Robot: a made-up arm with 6 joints. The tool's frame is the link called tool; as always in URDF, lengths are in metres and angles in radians.
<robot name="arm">
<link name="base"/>
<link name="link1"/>
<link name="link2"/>
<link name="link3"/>
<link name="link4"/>
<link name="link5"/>
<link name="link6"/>
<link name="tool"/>
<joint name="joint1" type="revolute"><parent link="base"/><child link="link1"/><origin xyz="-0.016 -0.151 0.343" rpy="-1.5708 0 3.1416"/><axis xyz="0 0 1"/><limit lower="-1.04" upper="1.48"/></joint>
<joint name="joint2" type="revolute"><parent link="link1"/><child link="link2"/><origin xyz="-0.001 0.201 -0.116" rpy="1.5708 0 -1.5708"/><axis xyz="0 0 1"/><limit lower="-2.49" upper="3.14"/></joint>
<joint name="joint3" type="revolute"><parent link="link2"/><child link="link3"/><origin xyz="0.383 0.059 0.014" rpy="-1.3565 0.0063 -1.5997"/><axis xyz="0 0 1"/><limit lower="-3.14" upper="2.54"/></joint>
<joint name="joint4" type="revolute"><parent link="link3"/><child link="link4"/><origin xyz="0.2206 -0.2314 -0.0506" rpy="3.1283 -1.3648 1.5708"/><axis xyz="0 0 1"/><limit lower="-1.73" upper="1.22"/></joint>
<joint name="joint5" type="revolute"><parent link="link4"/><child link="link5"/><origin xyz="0.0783 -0.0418 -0.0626" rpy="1.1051 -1.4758 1.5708"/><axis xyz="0 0 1"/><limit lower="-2.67" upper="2.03"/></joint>
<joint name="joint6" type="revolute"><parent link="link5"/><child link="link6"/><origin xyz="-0.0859 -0.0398 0.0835" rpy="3.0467 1.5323 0"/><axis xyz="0 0 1"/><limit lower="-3.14" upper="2.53"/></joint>
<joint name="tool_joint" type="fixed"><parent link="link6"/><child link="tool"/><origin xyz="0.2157 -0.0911 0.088" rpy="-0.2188 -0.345 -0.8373"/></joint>
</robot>
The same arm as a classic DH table. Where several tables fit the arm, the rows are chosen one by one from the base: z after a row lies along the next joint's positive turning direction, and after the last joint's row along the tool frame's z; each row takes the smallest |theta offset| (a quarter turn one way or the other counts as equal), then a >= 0, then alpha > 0; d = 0 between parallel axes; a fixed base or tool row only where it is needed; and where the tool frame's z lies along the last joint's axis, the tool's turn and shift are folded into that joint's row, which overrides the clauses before.
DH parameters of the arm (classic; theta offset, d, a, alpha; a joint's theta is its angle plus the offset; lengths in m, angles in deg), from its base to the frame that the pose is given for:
base (fixed): 0.00 0.3430 -0.0160 90.00
joint1: -90.00 0.0350 0.2010 -90.00
joint2: 88.26 -0.0679 -0.0706 -77.72
joint3: -0.41 0.2916 0.2237 -101.80
joint4: -26.74 -0.2997 -0.0024 87.56
joint5: 0.58 0.1757 0.0315 92.20
joint6: -81.08 0.4627 0.1994 -23.27
tool (fixed): -58.87 -0.3106 0.0000 0.00
Joint limits (deg, base to tool): -59.59..84.80 -142.67..179.91 -179.91..145.53 -99.12..69.90 -152.98..116.31 -179.91..144.96

